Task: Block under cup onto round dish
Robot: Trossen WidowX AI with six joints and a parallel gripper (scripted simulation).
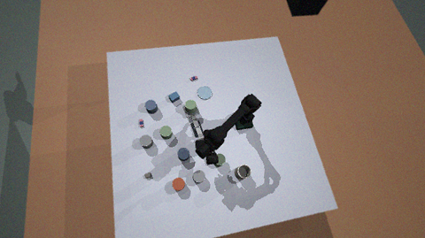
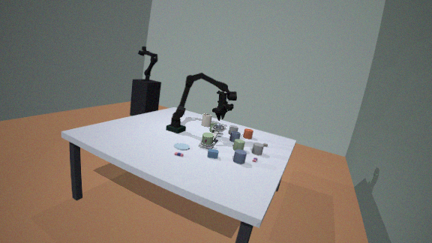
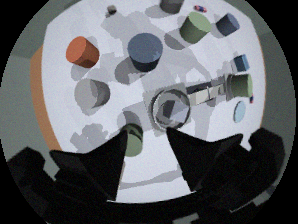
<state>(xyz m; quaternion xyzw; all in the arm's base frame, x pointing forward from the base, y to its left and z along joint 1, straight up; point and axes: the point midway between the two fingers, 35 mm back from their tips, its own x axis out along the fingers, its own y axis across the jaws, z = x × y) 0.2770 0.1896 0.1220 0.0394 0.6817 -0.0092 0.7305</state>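
The grey block is 5 cm to the right of my gripper tip, 4 cm below it and 1 cm ahead of it. Also, from my gripper tip: beige cup 19 cm behind, 15 cm to the left, 8 cm below; then pale blue round dish 43 cm to the right, 12 cm below, 5 cm behind; then orange cup 20 cm ahead, 14 cm to the left, 9 cm below.
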